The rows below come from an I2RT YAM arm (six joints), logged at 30 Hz.
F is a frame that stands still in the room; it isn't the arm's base.
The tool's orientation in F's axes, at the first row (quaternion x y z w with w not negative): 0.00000, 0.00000, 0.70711, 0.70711
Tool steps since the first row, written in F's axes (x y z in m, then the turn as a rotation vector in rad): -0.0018, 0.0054, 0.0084, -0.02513, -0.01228, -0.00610; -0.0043, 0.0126, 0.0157, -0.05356, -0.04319, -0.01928; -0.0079, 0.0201, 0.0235, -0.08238, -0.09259, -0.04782; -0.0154, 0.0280, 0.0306, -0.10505, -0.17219, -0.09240; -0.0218, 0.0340, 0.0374, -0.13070, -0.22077, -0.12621; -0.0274, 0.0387, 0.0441, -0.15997, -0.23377, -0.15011
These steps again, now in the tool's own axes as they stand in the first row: 0.0054, 0.0018, 0.0084, -0.01228, 0.02513, -0.00610; 0.0126, 0.0043, 0.0157, -0.04319, 0.05356, -0.01928; 0.0201, 0.0079, 0.0235, -0.09259, 0.08238, -0.04782; 0.0280, 0.0154, 0.0306, -0.17219, 0.10505, -0.09240; 0.0340, 0.0218, 0.0374, -0.22077, 0.13070, -0.12621; 0.0387, 0.0274, 0.0441, -0.23377, 0.15997, -0.15011
